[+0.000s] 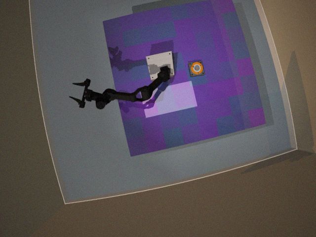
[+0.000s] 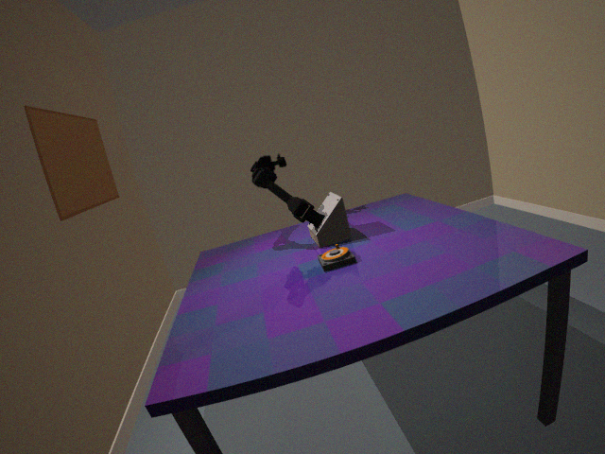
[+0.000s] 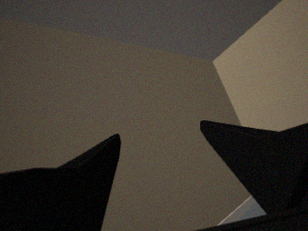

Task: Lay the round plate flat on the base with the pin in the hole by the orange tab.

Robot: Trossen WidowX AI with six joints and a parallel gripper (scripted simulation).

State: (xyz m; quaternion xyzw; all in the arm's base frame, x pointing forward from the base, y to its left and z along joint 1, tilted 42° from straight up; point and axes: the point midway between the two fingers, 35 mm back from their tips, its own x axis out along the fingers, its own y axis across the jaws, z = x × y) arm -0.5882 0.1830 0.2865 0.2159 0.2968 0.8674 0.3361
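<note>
The grey square base is 92 cm ahead of my gripper tip and 39 cm below it.
</note>
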